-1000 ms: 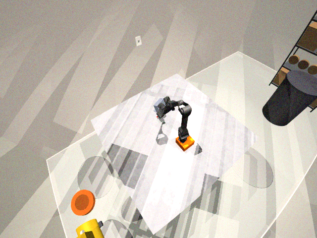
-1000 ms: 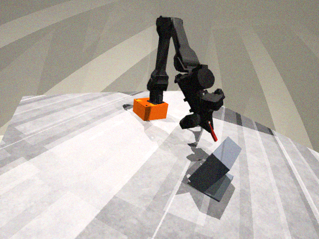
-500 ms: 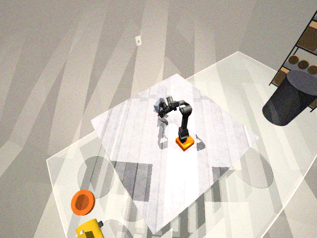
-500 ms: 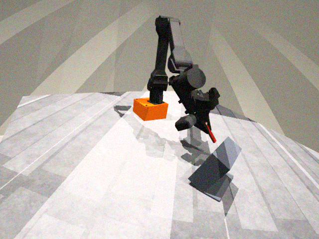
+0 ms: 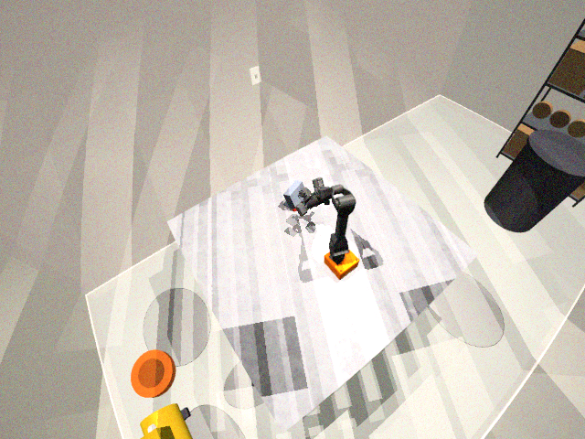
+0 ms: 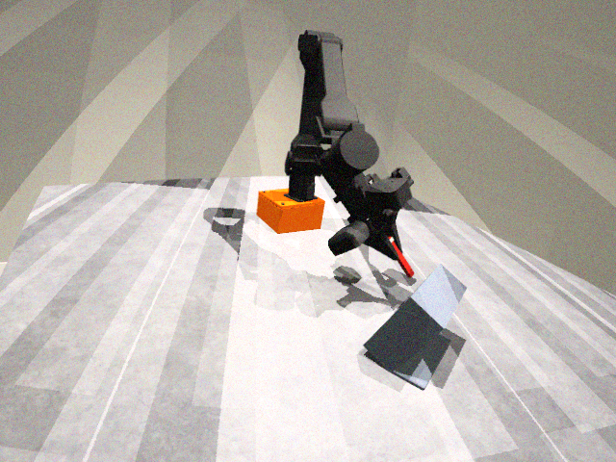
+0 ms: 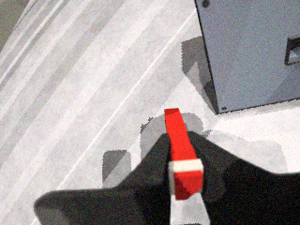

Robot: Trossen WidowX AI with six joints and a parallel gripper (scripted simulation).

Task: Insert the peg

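Now: the sloped panel 10 cm ahead of my gripper tip, 8 cm to the right of it and 3 cm below it. The rest, counted from my gripper tip: red peg: 1 cm behind, 1 cm above.
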